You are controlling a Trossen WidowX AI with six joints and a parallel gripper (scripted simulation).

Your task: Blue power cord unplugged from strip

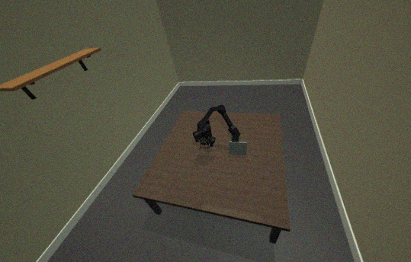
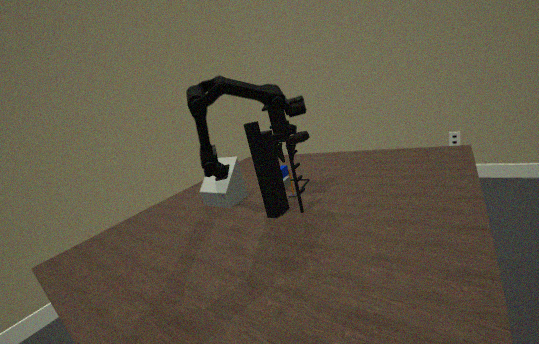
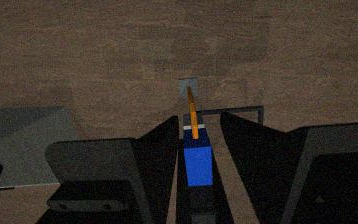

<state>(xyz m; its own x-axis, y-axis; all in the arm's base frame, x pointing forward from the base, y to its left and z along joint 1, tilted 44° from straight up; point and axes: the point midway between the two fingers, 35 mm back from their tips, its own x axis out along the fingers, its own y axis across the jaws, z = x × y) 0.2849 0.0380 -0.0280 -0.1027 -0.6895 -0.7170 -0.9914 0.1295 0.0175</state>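
Now: the blue plug 7 cm to the right of my gripper tip and 1 cm below it.
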